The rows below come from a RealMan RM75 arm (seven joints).
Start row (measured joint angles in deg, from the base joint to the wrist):
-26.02, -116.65, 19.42, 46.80, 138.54, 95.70, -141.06
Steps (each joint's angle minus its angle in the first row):
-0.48, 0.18, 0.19, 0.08, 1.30, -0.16, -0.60
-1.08, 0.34, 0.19, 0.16, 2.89, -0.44, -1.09
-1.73, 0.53, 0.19, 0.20, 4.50, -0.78, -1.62
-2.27, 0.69, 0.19, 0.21, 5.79, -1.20, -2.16
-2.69, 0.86, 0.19, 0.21, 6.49, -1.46, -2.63
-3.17, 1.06, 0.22, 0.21, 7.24, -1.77, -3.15
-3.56, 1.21, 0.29, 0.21, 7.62, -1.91, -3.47
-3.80, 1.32, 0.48, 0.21, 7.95, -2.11, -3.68
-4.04, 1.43, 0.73, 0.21, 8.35, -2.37, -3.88
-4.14, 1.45, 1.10, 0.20, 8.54, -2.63, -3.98
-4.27, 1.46, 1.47, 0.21, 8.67, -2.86, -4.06
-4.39, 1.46, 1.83, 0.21, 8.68, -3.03, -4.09
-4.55, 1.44, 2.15, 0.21, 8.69, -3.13, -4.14
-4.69, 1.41, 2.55, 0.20, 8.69, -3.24, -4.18
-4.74, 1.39, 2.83, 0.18, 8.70, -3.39, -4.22
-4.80, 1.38, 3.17, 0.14, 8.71, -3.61, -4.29
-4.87, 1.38, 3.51, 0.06, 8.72, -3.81, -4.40
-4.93, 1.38, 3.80, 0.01, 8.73, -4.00, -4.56
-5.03, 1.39, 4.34, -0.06, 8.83, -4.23, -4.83
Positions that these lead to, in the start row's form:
-26.50, -116.47, 19.61, 46.88, 139.84, 95.54, -141.66
-27.10, -116.31, 19.61, 46.96, 141.43, 95.26, -142.15
-27.75, -116.12, 19.61, 47.00, 143.04, 94.92, -142.68
-28.29, -115.96, 19.61, 47.01, 144.33, 94.50, -143.22
-28.71, -115.79, 19.61, 47.01, 145.03, 94.24, -143.69
-29.19, -115.59, 19.64, 47.01, 145.78, 93.93, -144.21
-29.58, -115.44, 19.71, 47.01, 146.16, 93.79, -144.53
-29.82, -115.33, 19.90, 47.01, 146.49, 93.59, -144.74
-30.06, -115.22, 20.15, 47.01, 146.89, 93.33, -144.94
-30.16, -115.20, 20.52, 47.00, 147.08, 93.07, -145.04
-30.29, -115.19, 20.89, 47.01, 147.21, 92.84, -145.12
-30.41, -115.19, 21.25, 47.01, 147.22, 92.67, -145.15
-30.57, -115.21, 21.57, 47.01, 147.23, 92.57, -145.20
-30.71, -115.24, 21.97, 47.00, 147.23, 92.46, -145.24
-30.76, -115.26, 22.25, 46.98, 147.24, 92.31, -145.28
-30.82, -115.27, 22.59, 46.94, 147.25, 92.09, -145.35
-30.89, -115.27, 22.93, 46.86, 147.26, 91.89, -145.46
-30.95, -115.27, 23.22, 46.81, 147.27, 91.70, -145.62
-31.05, -115.26, 23.76, 46.74, 147.37, 91.47, -145.89

